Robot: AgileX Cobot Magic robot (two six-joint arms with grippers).
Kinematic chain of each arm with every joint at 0, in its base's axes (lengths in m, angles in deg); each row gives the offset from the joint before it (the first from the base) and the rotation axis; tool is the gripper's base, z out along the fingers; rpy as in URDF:
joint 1: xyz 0 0 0.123 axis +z
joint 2: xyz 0 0 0 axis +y
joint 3: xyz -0.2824 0 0.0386 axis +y
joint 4: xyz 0.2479 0 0.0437 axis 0.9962 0 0.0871
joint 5: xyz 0 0 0 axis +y
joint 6: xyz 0.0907 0 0.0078 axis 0.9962 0 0.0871
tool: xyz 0 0 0 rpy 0 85 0
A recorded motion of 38 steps. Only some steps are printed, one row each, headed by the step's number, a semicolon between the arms.
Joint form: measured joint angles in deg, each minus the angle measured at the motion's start. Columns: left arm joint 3, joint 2, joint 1, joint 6, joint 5, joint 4; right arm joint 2, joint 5, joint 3, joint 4, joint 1, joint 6.
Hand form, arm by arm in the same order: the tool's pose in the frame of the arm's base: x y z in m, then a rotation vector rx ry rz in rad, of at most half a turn. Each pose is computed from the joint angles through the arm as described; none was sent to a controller.
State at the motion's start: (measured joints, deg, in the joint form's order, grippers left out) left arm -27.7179 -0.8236 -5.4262 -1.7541 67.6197 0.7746; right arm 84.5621 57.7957 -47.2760 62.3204 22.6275 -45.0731
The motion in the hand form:
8: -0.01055 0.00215 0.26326 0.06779 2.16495 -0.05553; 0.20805 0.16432 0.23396 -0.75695 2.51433 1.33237
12: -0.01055 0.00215 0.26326 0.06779 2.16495 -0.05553; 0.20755 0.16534 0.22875 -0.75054 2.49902 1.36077
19: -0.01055 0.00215 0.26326 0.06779 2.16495 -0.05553; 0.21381 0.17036 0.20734 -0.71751 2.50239 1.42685
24: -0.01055 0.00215 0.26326 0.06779 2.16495 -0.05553; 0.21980 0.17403 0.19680 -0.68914 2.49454 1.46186
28: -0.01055 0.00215 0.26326 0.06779 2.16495 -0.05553; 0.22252 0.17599 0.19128 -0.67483 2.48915 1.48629
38: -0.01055 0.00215 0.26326 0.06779 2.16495 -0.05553; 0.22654 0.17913 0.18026 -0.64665 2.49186 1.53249
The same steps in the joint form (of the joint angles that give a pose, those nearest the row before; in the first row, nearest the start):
8: 0.00 0.00 0.00 0.00 0.00 0.00; 0.00 -0.13 1.58 4.42 0.20 -5.17
12: 0.00 0.00 0.00 0.00 0.00 0.00; 0.71 -0.22 2.62 6.79 0.20 -7.69
19: 0.00 0.00 0.00 0.00 0.00 0.00; 5.43 -0.22 3.91 12.02 0.20 -13.32
24: 0.00 0.00 0.00 0.00 0.00 0.00; 8.36 -0.22 3.91 15.27 0.20 -16.41
28: 0.00 0.00 0.00 0.00 0.00 0.00; 9.93 0.12 3.91 17.06 0.20 -18.06
38: 0.00 0.00 0.00 0.00 0.00 0.00; 12.89 1.03 3.91 19.70 0.20 -20.34

